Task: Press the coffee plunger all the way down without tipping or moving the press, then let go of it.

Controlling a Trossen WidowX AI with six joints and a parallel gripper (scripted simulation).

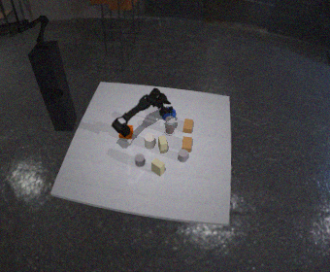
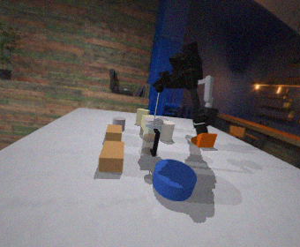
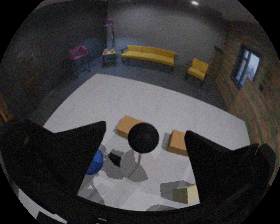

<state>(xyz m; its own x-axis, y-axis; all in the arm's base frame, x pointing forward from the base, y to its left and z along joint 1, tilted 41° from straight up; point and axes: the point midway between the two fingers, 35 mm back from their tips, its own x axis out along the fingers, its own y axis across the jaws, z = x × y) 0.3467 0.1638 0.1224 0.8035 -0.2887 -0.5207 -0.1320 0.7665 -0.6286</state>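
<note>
My gripper tip is now 140 mm above the coffee press and 20 mm to the right of it. Round my gripper tip: blue disc (250 mm below, 180 mm to the left, 20 mm behind).
</note>
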